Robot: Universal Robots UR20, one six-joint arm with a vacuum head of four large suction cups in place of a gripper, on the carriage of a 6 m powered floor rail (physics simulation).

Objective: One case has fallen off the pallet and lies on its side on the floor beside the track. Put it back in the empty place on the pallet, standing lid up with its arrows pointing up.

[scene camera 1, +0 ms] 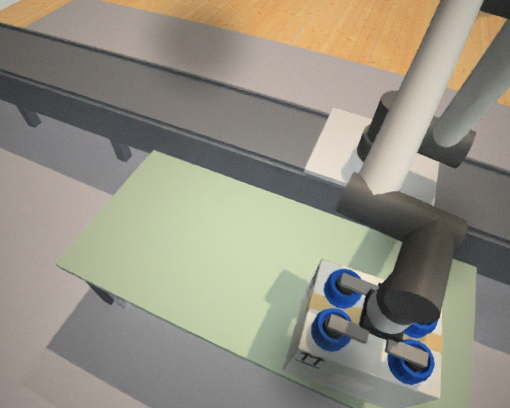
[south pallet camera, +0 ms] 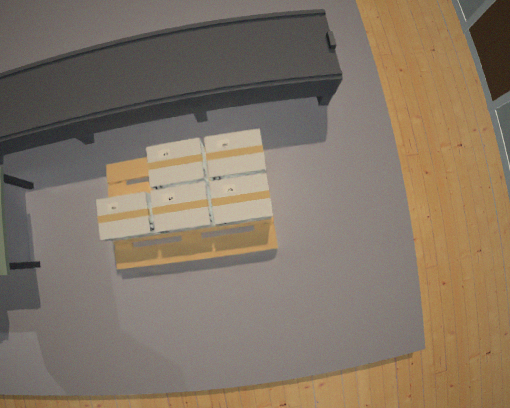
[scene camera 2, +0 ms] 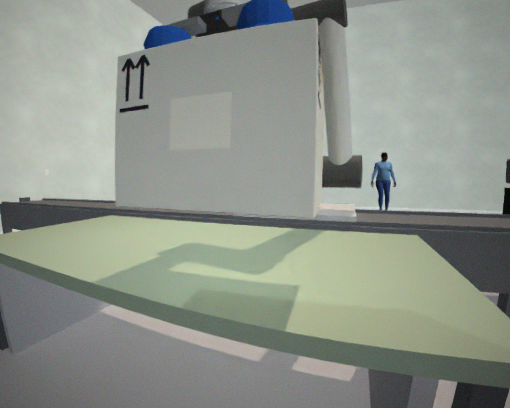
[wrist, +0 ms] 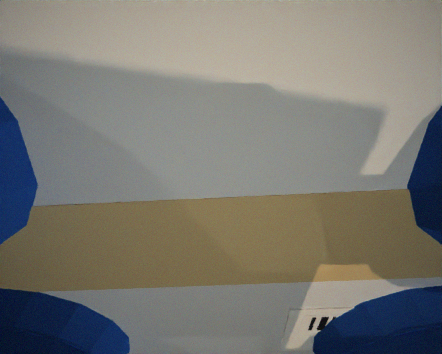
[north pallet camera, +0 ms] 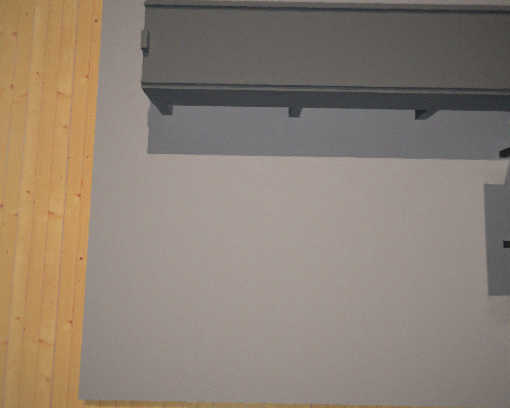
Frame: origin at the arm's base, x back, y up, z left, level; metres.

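Where they show: hand, its tool point: (wrist: pixel 221 231).
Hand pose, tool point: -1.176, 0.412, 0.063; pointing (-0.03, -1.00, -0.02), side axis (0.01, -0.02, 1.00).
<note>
Each offset is from my tool point to the top centre of the thing, as dx, dy, dz. Level surfaces: height alone.
The case {+0.011, +0.029, +0.004} (scene camera 1: pixel 367 356) (scene camera 2: pixel 200 175) (wrist: pixel 225 150) is a white box with a tan tape strip on its lid. It is upright, lid up, and its two black arrows point up in scene camera 2. My gripper (scene camera 1: pixel 377 325) (scene camera 2: pixel 216 25) has its blue suction cups down on the lid and holds the case above the green table, with its shadow on the table top. The wooden pallet (south pallet camera: pixel 125 170) carries several white taped cases {+0.178, -0.547, +1.888} (south pallet camera: pixel 180 211) in two rows. Its empty place is the corner at the upper left in the south pallet view, on the track side.
The green table {dy -0.452} (scene camera 1: pixel 200 225) (scene camera 2: pixel 375 285) lies beneath the held case. The long dark rail track (scene camera 1: pixel 200 100) (north pallet camera: pixel 325 50) (south pallet camera: pixel 175 65) runs beside the table and pallet. The white carriage (scene camera 1: pixel 330 142) is on the track. A person (scene camera 2: pixel 384 172) stands far behind it.
</note>
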